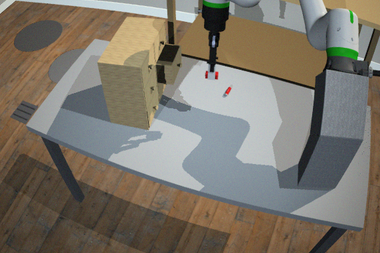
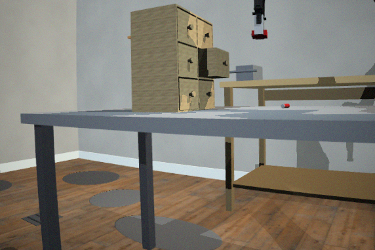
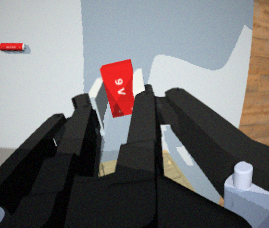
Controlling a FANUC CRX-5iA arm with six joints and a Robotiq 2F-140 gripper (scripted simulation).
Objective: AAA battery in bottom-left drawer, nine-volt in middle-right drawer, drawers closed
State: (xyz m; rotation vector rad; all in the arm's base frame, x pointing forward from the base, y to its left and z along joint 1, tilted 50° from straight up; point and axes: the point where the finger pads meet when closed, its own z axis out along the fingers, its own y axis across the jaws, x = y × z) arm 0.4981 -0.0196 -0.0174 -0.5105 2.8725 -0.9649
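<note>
The red nine-volt battery lies 1 cm ahead of my hand, 1 cm to the left of it and 2 cm below it.
</note>
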